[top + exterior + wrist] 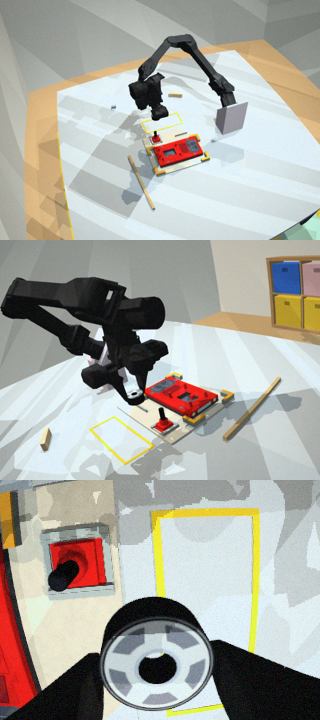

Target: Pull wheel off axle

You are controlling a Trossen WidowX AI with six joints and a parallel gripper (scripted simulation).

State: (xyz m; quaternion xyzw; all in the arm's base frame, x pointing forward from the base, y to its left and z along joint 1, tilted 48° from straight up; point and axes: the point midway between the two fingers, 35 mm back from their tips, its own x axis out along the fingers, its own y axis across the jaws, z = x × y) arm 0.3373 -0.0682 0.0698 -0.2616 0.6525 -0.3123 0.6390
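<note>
My gripper tip is 7 cm above the black axle, 4 cm to the right of it and 3 cm short of it. Also, from my gripper tip: long wooden strip 24 cm to the left, 17 cm ahead, 10 cm below; small wooden block 21 cm to the right, 19 cm behind, 10 cm below; black wheel right at my gripper tip.
</note>
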